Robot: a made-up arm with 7 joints.
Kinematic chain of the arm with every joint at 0, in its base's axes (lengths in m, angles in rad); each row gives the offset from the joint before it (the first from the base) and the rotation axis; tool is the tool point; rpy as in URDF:
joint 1: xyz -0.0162 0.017 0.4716 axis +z
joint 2: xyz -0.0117 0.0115 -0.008 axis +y
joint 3: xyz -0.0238 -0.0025 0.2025 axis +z
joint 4: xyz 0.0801 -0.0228 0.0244 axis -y
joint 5: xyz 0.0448 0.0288 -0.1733 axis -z
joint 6: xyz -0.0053 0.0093 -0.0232 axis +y
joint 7: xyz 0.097 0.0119 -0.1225 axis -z
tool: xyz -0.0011 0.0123 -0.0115 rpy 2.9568 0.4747 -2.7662
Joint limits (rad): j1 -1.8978..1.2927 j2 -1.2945..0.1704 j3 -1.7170..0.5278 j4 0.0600..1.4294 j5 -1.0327..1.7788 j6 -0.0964..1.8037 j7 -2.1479..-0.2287
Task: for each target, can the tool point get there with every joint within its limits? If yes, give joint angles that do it. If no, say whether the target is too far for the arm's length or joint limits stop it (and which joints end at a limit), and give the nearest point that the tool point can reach.
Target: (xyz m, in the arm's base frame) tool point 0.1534 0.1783 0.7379
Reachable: yes | joints 0.3613 -0.6317 0.1246 1.2934 0.1271 1.2142 -1.8532
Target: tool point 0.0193 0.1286 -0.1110
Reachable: no: joint limits stop it (at a limit: joint 2, joint 4, joint 5, joint 7) | nearest point 0.0207 0.1330 0.3115 | short by 0.423 m
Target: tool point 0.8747 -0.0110 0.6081
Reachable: no: too far | nearest point 0.4376 0.0027 0.6469 | short by 0.439 m
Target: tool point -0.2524 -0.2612 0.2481
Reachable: no: joint limits stop it (at a limit: joint 2, joint 3, joint 5, joint 6, joint 7) | nearest point -0.2436 -0.2508 0.3122 | short by 0.066 m
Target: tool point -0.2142 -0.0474 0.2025
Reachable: no: joint limits stop it (at a limit: joint 3, joint 5, joint 6, joint 7) | nearest point -0.2089 -0.0457 0.2962 | short by 0.094 m
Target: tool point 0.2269 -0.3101 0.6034
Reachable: yes | joints 0.6322 -0.1772 -1.3157 1.0754 1.2516 0.1491 -1.7560
